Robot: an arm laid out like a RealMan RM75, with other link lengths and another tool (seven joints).
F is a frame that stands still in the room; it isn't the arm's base.
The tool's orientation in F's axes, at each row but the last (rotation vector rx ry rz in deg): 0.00 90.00 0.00; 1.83 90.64 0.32; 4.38 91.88 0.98; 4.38 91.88 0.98; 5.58 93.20 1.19; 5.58 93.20 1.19; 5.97 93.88 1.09; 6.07 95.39 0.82; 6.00 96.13 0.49; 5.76 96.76 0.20
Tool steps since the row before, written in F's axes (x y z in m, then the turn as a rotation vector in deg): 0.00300 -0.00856 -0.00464 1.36 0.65 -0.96; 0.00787 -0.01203 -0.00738 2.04 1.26 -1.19; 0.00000 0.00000 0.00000 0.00 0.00 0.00; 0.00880 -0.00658 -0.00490 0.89 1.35 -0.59; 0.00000 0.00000 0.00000 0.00 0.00 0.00; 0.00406 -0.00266 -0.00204 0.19 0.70 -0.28; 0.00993 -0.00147 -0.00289 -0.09 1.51 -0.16; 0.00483 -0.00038 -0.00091 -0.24 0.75 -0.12; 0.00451 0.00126 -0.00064 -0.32 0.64 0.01; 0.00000 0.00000 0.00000 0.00 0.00 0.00
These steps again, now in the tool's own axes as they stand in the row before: 0.00464 -0.00856 0.00300 0.96 0.65 1.36; 0.00700 -0.01207 0.00815 1.20 1.27 2.03; 0.00000 0.00000 0.00000 0.00 0.00 0.00; 0.00421 -0.00651 0.00920 0.64 1.35 0.86; 0.00000 0.00000 0.00000 0.00 0.00 0.00; 0.00161 -0.00259 0.00429 0.32 0.69 0.17; 0.00209 -0.00112 0.01017 0.29 1.49 -0.16; 0.00042 -0.00015 0.00491 0.20 0.72 -0.27; 0.00025 0.00150 0.00447 0.07 0.62 -0.35; 0.00000 0.00000 0.00000 0.00 0.00 0.00
